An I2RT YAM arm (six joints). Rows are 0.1 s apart.
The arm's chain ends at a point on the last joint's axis. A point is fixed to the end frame.
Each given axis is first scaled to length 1.
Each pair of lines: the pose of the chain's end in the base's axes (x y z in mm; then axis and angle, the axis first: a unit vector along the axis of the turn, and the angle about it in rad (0 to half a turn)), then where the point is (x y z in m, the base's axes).
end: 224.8, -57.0, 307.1, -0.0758, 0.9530, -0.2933, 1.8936
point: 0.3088 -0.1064 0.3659
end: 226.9, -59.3, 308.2, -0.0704, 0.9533, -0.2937, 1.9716
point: 0.3134 -0.1113 0.3609
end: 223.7, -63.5, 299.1, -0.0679, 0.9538, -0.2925, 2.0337
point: 0.3120 -0.1173 0.3467
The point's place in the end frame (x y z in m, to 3 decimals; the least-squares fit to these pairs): -0.059 -0.054 0.081
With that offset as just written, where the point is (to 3 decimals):
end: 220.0, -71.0, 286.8, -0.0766, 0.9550, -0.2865, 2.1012
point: 0.311 -0.125 0.328
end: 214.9, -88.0, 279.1, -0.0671, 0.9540, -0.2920, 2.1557
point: 0.306 -0.145 0.317
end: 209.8, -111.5, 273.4, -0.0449, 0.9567, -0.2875, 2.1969
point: 0.300 -0.173 0.307
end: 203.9, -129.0, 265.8, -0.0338, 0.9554, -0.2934, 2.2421
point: 0.293 -0.193 0.296
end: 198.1, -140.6, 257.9, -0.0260, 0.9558, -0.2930, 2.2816
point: 0.286 -0.207 0.285
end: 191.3, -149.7, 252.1, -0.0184, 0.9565, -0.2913, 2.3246
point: 0.279 -0.219 0.275
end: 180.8, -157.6, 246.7, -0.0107, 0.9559, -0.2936, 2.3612
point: 0.267 -0.229 0.267
